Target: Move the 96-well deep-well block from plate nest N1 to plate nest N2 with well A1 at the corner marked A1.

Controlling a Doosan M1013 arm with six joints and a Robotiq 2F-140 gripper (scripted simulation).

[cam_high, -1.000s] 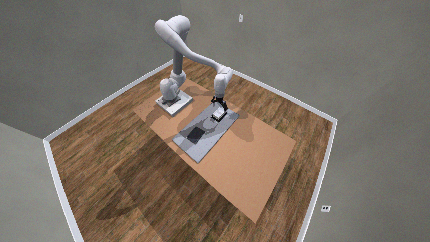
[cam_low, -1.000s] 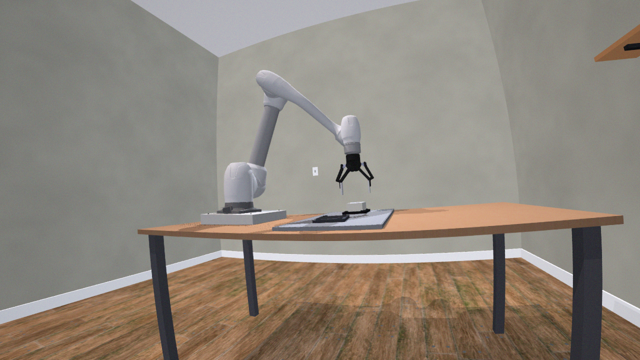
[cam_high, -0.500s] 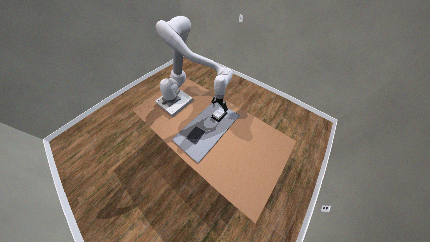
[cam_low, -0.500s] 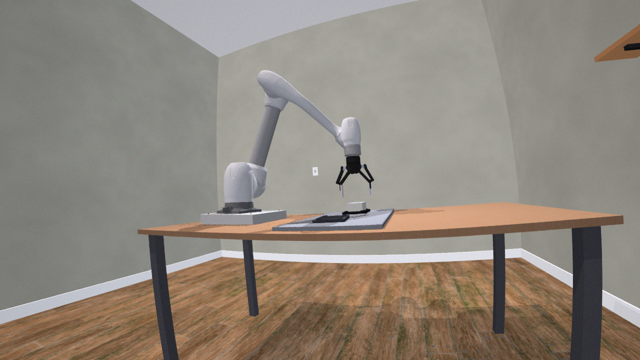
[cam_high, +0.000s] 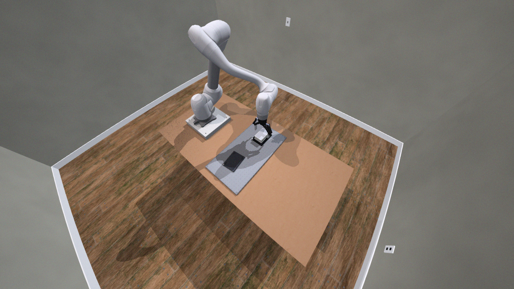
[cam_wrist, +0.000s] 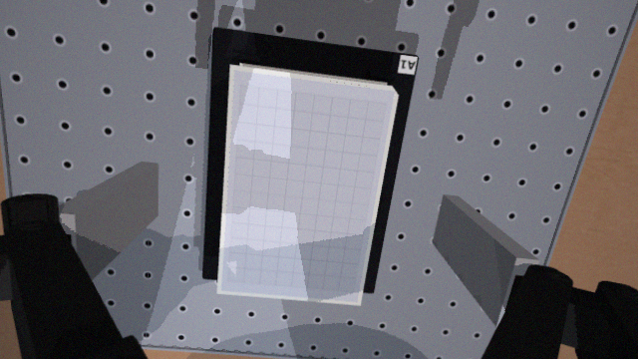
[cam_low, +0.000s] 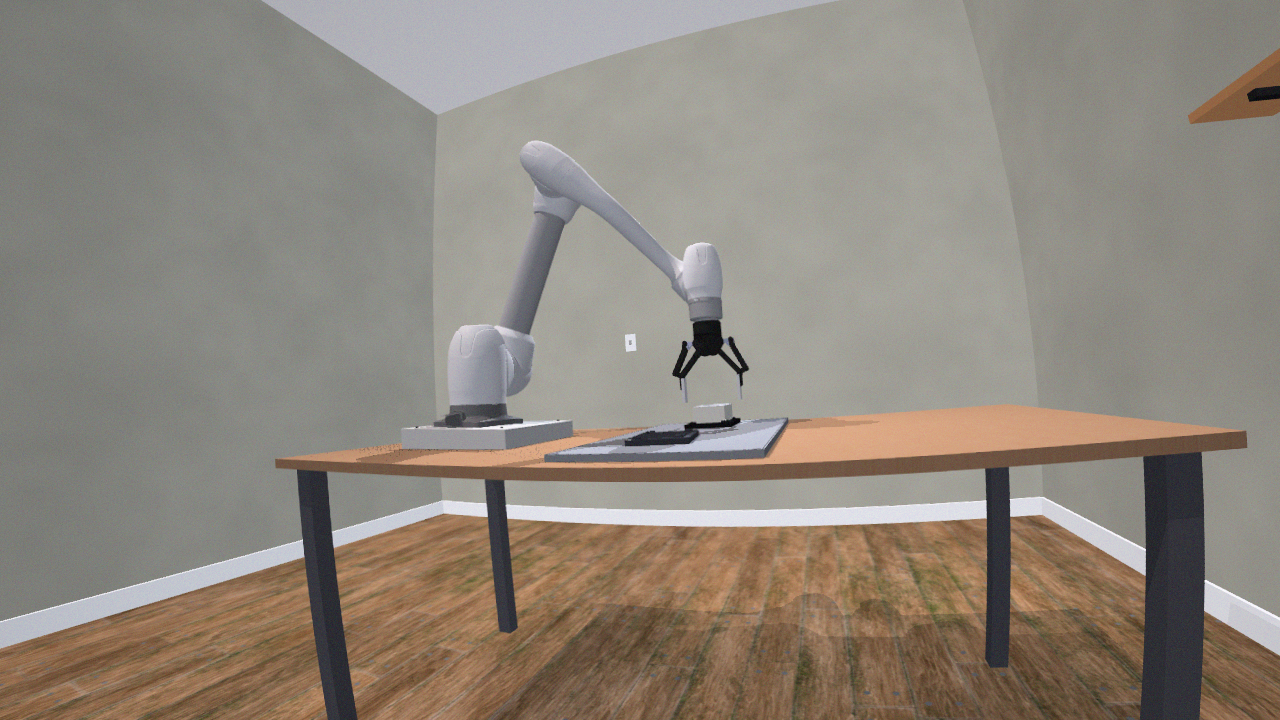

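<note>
Right now my hand is 40 mm above the white 96-well deep-well block. Round my hand: white A1 label 40 mm behind, 80 mm to the right, 60 mm below.
</note>
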